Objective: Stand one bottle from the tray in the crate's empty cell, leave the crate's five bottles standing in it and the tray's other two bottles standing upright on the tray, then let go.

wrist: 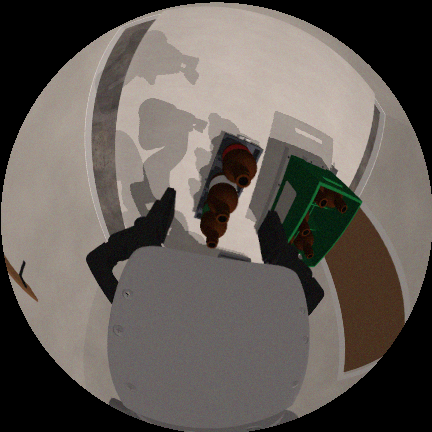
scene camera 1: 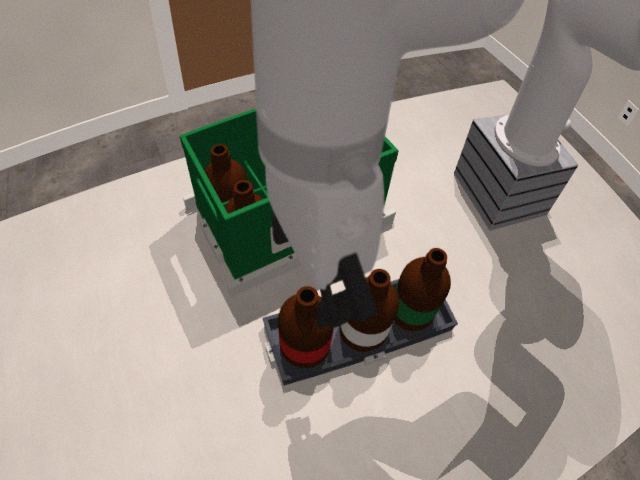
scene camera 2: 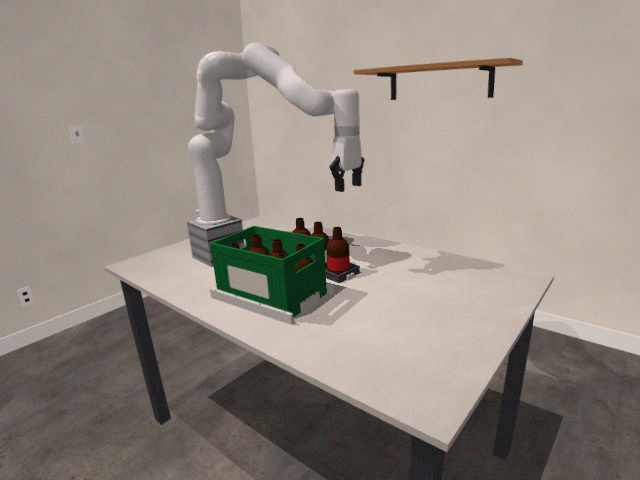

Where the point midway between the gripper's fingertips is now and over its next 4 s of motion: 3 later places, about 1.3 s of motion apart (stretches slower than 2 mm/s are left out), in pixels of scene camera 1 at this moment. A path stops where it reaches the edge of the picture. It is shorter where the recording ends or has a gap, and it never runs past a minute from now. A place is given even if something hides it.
My gripper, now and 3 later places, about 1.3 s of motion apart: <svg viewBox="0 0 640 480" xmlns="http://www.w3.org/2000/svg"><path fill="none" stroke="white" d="M311 276L357 298L292 236L296 282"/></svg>
